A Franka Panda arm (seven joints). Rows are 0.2 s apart.
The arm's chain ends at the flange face. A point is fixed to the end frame.
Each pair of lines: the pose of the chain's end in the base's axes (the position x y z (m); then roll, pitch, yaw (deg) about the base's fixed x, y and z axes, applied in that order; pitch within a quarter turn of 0, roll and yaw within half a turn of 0), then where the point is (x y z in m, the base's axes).
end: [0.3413 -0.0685 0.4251 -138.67 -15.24 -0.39]
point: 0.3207 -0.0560 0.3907
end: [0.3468 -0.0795 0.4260 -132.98 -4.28 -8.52]
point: 0.3224 -0.0606 0.3976
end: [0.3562 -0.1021 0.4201 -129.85 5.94 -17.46]
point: 0.3311 -0.0769 0.3977
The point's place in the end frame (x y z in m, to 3 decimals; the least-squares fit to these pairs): -0.029 0.009 0.029
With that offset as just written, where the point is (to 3 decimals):
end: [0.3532 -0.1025 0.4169 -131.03 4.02 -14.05]
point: 0.327 -0.080 0.393
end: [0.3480 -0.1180 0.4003 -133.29 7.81 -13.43]
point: 0.320 -0.096 0.378
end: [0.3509 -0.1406 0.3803 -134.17 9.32 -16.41]
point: 0.323 -0.117 0.359
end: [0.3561 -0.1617 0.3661 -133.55 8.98 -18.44]
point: 0.330 -0.137 0.344
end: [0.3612 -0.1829 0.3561 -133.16 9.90 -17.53]
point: 0.334 -0.159 0.335
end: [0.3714 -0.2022 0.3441 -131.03 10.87 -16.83]
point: 0.344 -0.177 0.324
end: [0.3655 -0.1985 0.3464 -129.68 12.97 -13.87]
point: 0.336 -0.174 0.328
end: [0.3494 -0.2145 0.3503 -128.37 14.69 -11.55]
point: 0.319 -0.191 0.333
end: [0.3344 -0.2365 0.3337 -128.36 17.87 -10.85]
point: 0.303 -0.213 0.319
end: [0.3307 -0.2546 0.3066 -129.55 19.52 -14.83]
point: 0.300 -0.229 0.292
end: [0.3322 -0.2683 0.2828 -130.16 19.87 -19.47]
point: 0.304 -0.241 0.269
